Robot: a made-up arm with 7 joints.
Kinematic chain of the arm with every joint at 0, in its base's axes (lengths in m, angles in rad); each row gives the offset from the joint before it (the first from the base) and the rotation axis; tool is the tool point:
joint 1: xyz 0 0 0.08 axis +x
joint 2: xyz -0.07 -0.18 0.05 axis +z
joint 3: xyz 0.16 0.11 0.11 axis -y
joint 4: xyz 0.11 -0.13 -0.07 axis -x
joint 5: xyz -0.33 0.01 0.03 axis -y
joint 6: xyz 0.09 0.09 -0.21 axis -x
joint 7: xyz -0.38 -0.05 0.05 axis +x
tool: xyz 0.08 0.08 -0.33
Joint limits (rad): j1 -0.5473..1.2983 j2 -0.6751..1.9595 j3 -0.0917..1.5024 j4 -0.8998..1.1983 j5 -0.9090..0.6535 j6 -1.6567..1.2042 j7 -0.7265..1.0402
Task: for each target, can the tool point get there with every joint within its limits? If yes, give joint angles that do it. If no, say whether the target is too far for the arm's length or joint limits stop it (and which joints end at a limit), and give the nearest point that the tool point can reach.
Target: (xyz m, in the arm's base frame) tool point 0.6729 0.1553 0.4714
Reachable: no: joint limits stop it (at a limit: joint 1, joint 3, joint 7) | nearest point 0.5414 0.1305 0.3683 | short by 0.169 m
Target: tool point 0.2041 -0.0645 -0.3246
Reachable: yes | joints 0.1676 1.7513 0.2919 0.6001 0.2371 0.4619 0.0464
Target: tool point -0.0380 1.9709 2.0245
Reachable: no: too far | nearest point -0.0612 0.4817 0.4970 | short by 2.133 m
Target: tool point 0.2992 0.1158 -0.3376
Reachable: yes | joints 0.5139 0.5863 0.6613 0.3459 0.4185 -0.0858 -0.2911
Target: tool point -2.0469 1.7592 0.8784
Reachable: no: too far | nearest point -0.5382 0.4414 0.2507 | short by 2.099 m
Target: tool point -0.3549 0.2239 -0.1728
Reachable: yes | joints 0.4102 1.0920 0.5574 -0.3705 0.3138 0.4719 0.8042
